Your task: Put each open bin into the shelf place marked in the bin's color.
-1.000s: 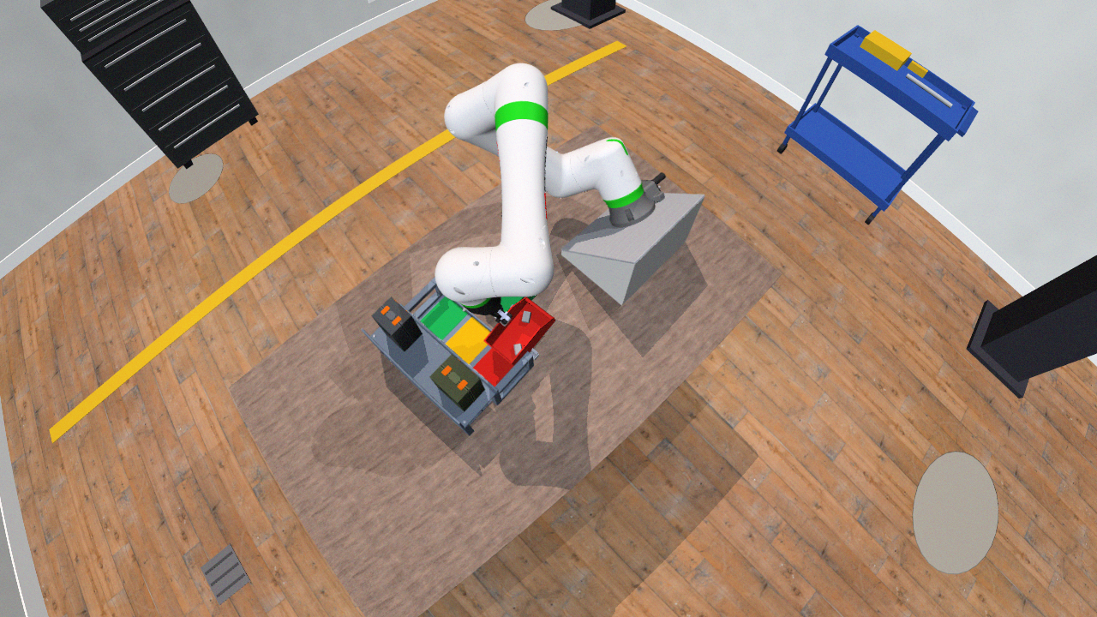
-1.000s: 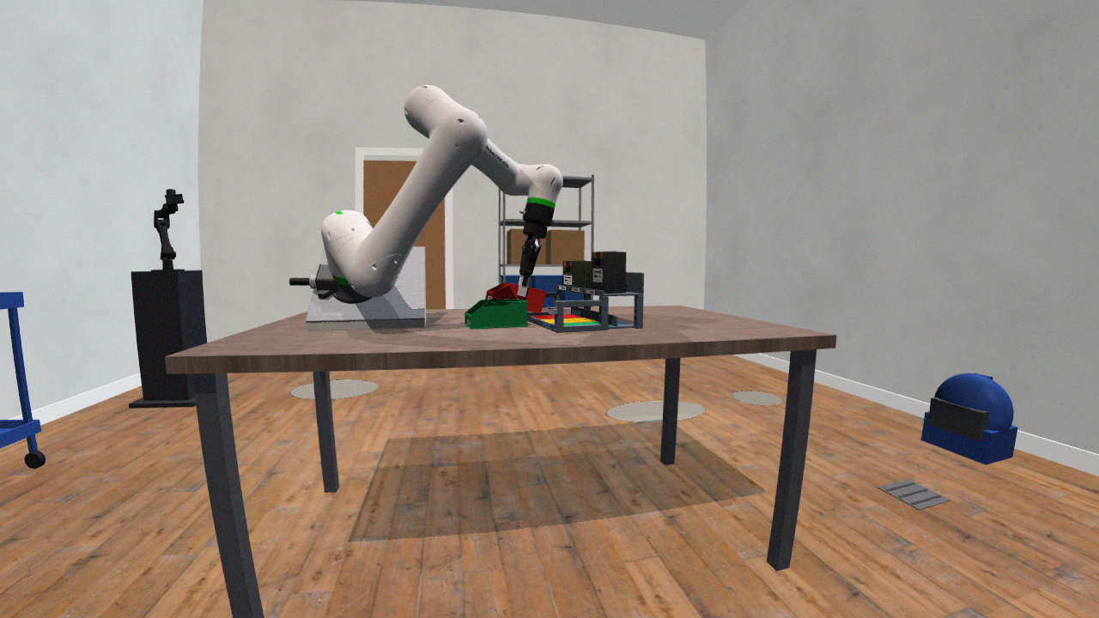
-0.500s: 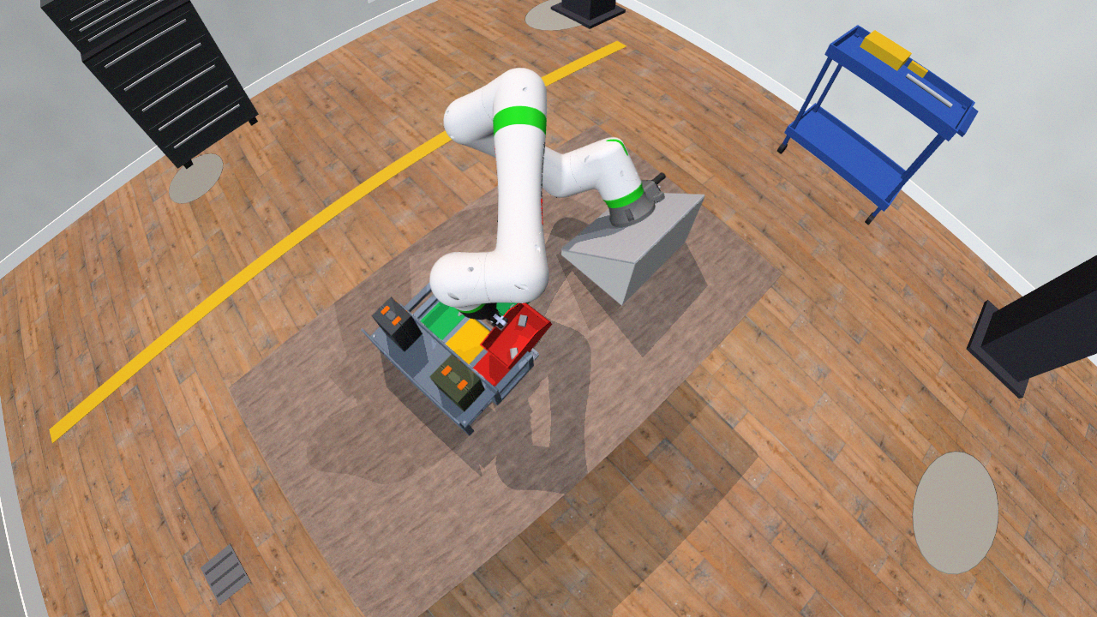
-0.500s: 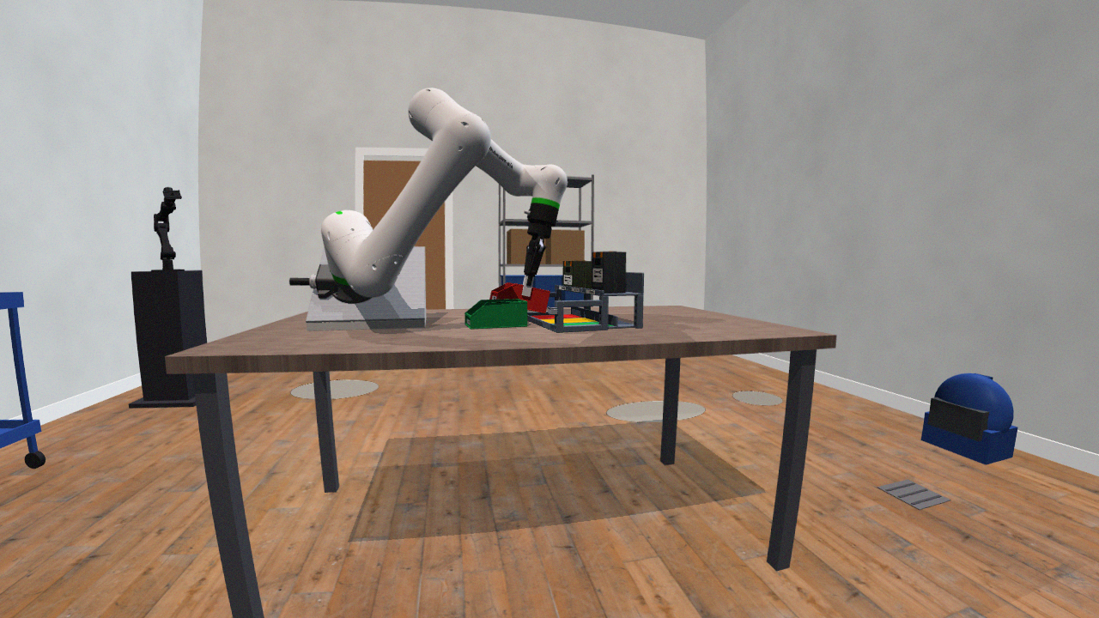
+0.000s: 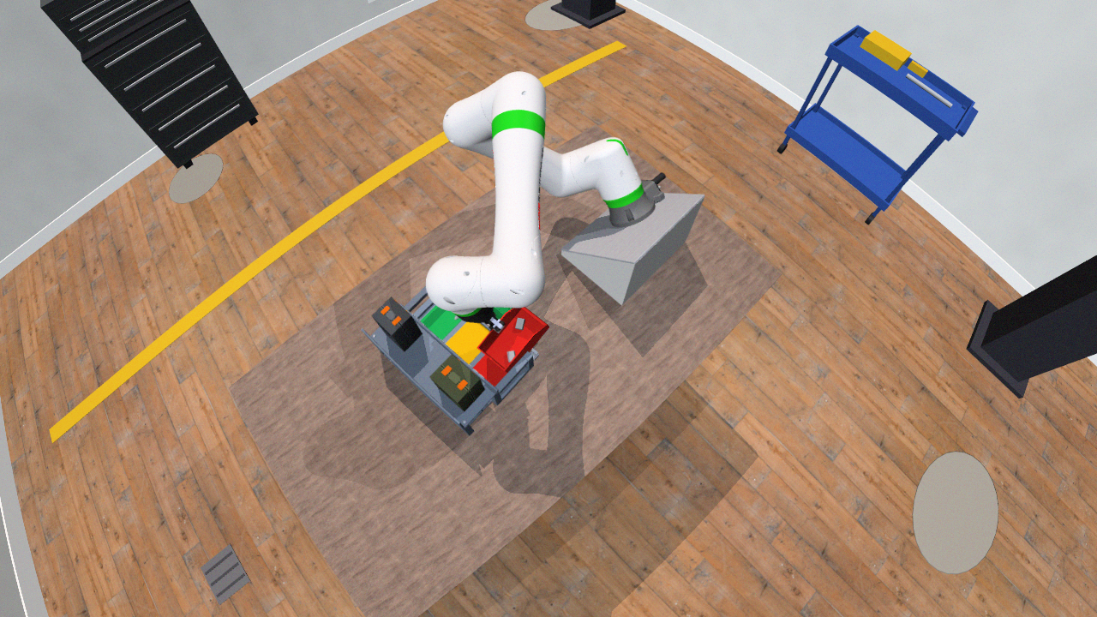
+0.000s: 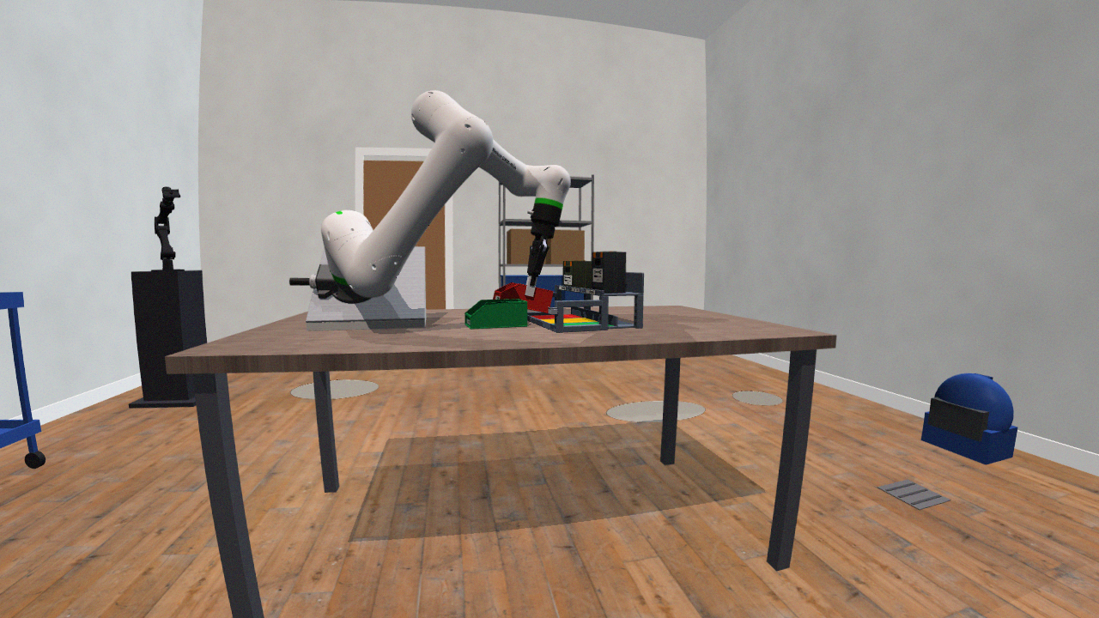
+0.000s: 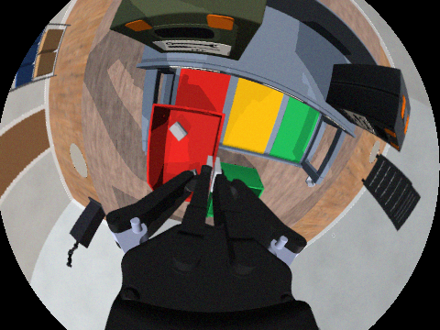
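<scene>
Right now my hand is 2 cm past the red bin, 5 cm to the right of it and 4 cm above it. Also, from my hand: green bin: 12 cm behind, 8 cm to the right, 8 cm below.
</scene>
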